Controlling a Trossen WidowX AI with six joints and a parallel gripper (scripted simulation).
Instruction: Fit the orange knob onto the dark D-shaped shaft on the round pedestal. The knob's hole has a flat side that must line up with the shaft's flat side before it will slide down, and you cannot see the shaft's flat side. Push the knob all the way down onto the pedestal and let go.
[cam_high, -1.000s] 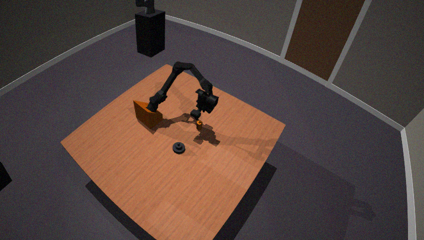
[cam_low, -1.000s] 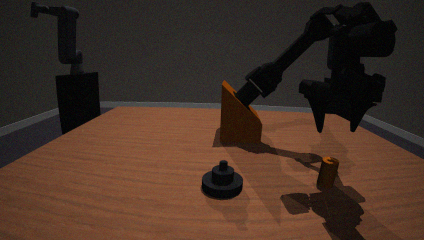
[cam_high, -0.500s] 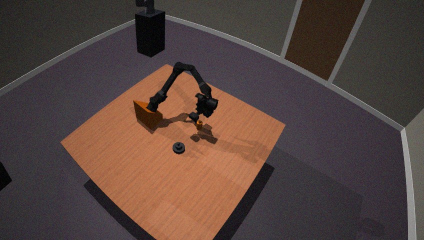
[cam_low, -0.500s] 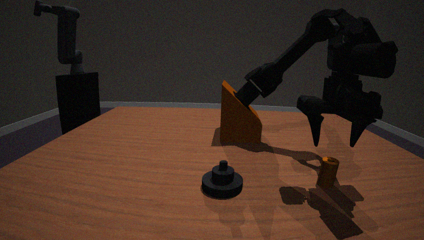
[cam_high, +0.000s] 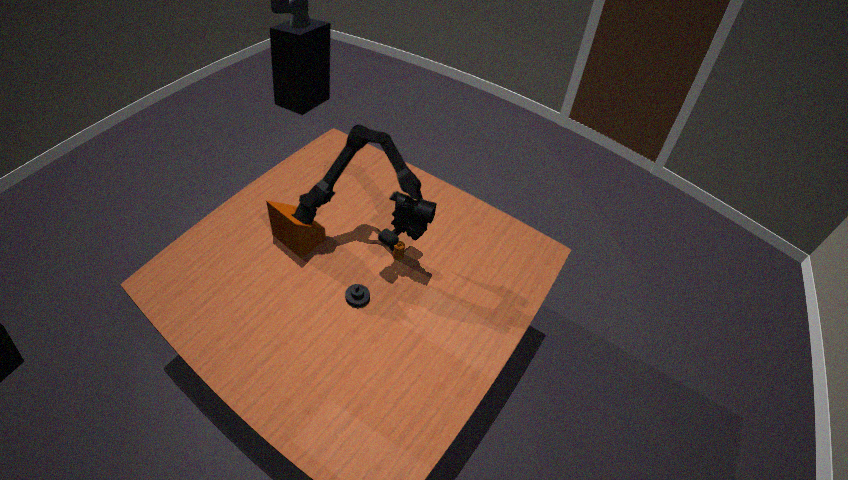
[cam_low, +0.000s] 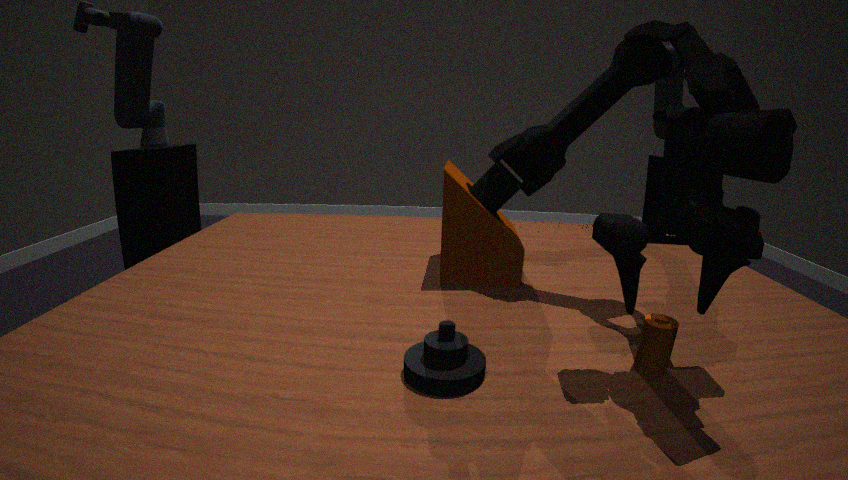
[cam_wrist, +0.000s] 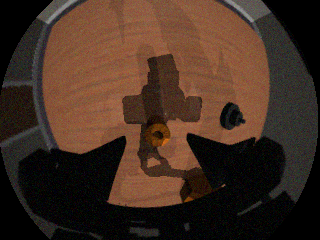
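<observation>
The orange knob lies 4 cm below my gripper tip. Also, from my gripper tip: dark round pedestal: 2 cm behind, 24 cm to the right, 4 cm below.
</observation>
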